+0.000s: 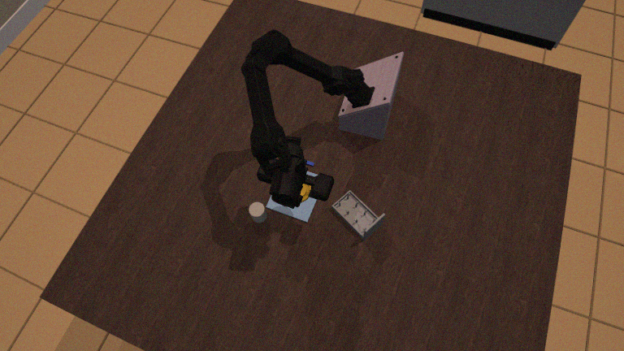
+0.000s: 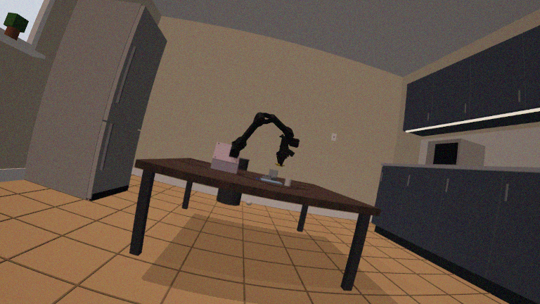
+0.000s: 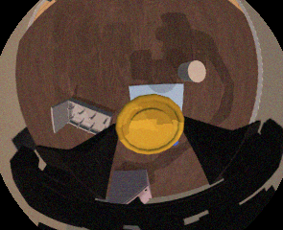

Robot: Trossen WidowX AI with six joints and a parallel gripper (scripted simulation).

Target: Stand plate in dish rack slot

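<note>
Right now the grey dish rack is 3 cm behind my gripper tip, 16 cm to the left of it and 10 cm below it. From my gripper tip the other things lie so: cream cup (6 cm ahead, 11 cm to the right, 10 cm below); then light blue mat (4 cm behind, 3 cm to the right, 12 cm below); then yellow plate (1 cm above).
</note>
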